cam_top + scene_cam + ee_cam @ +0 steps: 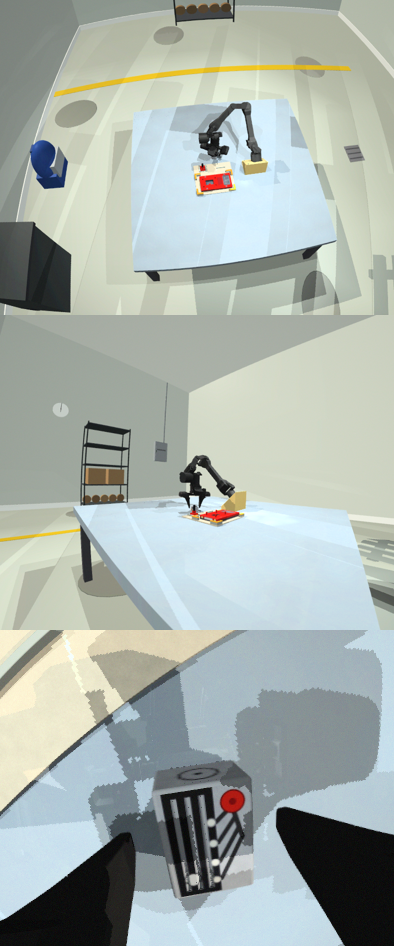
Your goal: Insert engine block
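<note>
Now: gripper tip 50 mm short of the beige fixture plate, 180 mm to the right of it and 10 mm above it. From my gripper tip the other things lie so: grey engine block (10 mm below).
</note>
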